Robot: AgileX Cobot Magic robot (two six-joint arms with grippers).
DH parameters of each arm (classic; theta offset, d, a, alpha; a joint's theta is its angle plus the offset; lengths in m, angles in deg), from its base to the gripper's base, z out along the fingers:
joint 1: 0 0.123 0 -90
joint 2: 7.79 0 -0.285 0
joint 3: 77.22 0 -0.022 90
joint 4: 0 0.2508 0 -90
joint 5: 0 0 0.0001 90
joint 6: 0 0.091 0 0
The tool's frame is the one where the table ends.
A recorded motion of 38 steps. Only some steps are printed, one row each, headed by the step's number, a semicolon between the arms.
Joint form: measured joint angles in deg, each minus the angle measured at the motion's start. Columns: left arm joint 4, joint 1, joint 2, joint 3, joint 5, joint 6; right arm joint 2, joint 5, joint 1, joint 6, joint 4, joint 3.
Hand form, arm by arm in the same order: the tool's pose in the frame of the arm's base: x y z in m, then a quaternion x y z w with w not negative. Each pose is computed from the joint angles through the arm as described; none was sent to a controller.
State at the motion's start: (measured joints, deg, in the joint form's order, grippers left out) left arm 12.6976 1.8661 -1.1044 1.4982 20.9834 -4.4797; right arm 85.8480 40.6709 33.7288 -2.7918 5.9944 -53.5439
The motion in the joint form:
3: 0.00 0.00 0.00 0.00 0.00 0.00; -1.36 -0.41 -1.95 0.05 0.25 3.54
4: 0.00 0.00 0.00 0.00 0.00 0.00; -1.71 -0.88 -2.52 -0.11 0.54 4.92
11: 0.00 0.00 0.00 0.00 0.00 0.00; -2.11 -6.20 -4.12 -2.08 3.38 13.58
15: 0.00 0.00 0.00 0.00 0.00 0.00; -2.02 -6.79 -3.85 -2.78 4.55 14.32
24: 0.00 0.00 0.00 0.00 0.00 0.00; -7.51 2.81 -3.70 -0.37 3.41 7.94
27: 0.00 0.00 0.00 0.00 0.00 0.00; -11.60 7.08 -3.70 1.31 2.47 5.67
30: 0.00 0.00 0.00 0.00 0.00 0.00; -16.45 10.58 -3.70 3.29 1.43 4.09
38: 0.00 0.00 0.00 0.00 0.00 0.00; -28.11 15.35 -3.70 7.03 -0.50 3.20
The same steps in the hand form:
3: 0.0521 0.0089 0.1732 0.01481 0.79780 0.07996 0.59742; 0.2279 0.1487 0.2183 -0.25850 0.94901 0.08461 0.15937
4: 0.0521 0.0089 0.1732 0.01481 0.79780 0.07996 0.59742; 0.2254 0.1443 0.2140 -0.25322 0.95125 0.08384 0.15486
11: 0.0521 0.0089 0.1732 0.01481 0.79780 0.07996 0.59742; 0.2075 0.1276 0.1813 -0.23502 0.95949 0.08536 0.12985
15: 0.0521 0.0089 0.1732 0.01481 0.79780 0.07996 0.59742; 0.2048 0.1284 0.1783 -0.23512 0.95942 0.09035 0.12675
24: 0.0521 0.0089 0.1732 0.01481 0.79780 0.07996 0.59742; 0.2049 0.1302 0.2246 -0.23341 0.95646 0.10133 0.14293
27: 0.0521 0.0089 0.1732 0.01481 0.79780 0.07996 0.59742; 0.1982 0.1260 0.2499 -0.22887 0.95450 0.10530 0.15955
30: 0.0521 0.0089 0.1732 0.01481 0.79780 0.07996 0.59742; 0.1872 0.1188 0.2747 -0.22058 0.95167 0.10989 0.18327
38: 0.0521 0.0089 0.1732 0.01481 0.79780 0.07996 0.59742; 0.1531 0.0968 0.3166 -0.19992 0.94027 0.12357 0.24628

